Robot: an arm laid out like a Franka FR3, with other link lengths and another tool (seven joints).
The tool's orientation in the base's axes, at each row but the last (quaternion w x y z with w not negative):
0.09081 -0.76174 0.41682 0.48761
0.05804 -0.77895 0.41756 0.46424
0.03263 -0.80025 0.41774 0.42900
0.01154 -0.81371 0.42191 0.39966
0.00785 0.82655 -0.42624 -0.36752
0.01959 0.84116 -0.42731 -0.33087
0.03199 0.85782 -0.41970 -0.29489
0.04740 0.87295 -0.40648 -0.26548
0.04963 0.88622 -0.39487 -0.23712
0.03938 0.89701 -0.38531 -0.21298
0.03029 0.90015 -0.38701 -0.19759
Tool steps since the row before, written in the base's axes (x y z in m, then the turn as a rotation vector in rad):
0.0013 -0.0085 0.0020 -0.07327 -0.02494 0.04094
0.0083 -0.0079 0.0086 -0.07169 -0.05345 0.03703
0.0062 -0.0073 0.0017 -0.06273 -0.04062 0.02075
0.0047 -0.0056 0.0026 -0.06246 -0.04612 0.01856
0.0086 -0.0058 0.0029 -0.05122 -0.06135 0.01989
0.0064 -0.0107 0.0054 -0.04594 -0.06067 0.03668
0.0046 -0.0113 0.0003 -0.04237 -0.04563 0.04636
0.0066 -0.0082 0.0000 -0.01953 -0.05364 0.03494
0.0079 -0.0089 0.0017 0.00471 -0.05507 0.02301
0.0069 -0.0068 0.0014 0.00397 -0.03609 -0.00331
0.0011 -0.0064 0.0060 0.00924 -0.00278 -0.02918
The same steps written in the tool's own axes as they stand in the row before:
0.0032 0.0050 -0.0065 -0.03285 0.07986 0.01450
-0.0001 0.0018 -0.0142 -0.01248 0.09596 0.00200
0.0052 0.0009 -0.0082 -0.00654 0.07641 0.01161
0.0036 0.0012 -0.0068 -0.00128 0.07906 0.01097
0.0055 -0.0014 -0.0091 0.01286 0.08133 -0.00148
0.0076 0.0040 -0.0106 0.00549 0.08248 -0.01744
0.0104 0.0042 -0.0049 -0.00857 0.07319 -0.02442
0.0095 0.0009 -0.0044 0.01425 0.05947 -0.02719
0.0103 0.0012 -0.0060 0.03378 0.04077 -0.02794
0.0085 0.0004 -0.0048 0.02915 0.02181 -0.00201
0.0032 0.0050 -0.0066 0.01742 -0.01044 0.02307

